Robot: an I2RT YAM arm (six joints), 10 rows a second.
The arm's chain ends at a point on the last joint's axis. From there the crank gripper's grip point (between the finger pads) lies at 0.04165 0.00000 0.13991 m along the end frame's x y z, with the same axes.
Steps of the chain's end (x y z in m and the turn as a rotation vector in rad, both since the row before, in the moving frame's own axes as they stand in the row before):
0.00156, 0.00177, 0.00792, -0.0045, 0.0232, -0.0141
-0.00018, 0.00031, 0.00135, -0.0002, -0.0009, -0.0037
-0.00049, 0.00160, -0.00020, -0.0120, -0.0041, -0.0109
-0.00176, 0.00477, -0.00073, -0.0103, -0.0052, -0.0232
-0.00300, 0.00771, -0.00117, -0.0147, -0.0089, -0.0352
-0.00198, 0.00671, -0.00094, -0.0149, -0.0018, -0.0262
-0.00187, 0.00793, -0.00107, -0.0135, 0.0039, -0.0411
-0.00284, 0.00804, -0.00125, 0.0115, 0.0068, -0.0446
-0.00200, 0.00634, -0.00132, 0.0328, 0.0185, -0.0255
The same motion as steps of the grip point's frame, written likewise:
0.00479, 0.00179, 0.00692, -0.0045, 0.0232, -0.0141
-0.00031, 0.00018, 0.00139, -0.0002, -0.0009, -0.0037
-0.00106, 0.00283, -0.00004, -0.0120, -0.0041, -0.0109
-0.00248, 0.00525, -0.00052, -0.0103, -0.0052, -0.0232
-0.00424, 0.00833, -0.00081, -0.0147, -0.0089, -0.0352
-0.00222, 0.00771, -0.00087, -0.0149, -0.0018, -0.0262
-0.00132, 0.00809, -0.00123, -0.0135, 0.0039, -0.0411
-0.00197, 0.00456, -0.00156, 0.0115, 0.0068, -0.0446
0.00051, 0.00067, -0.00221, 0.0328, 0.0185, -0.0255

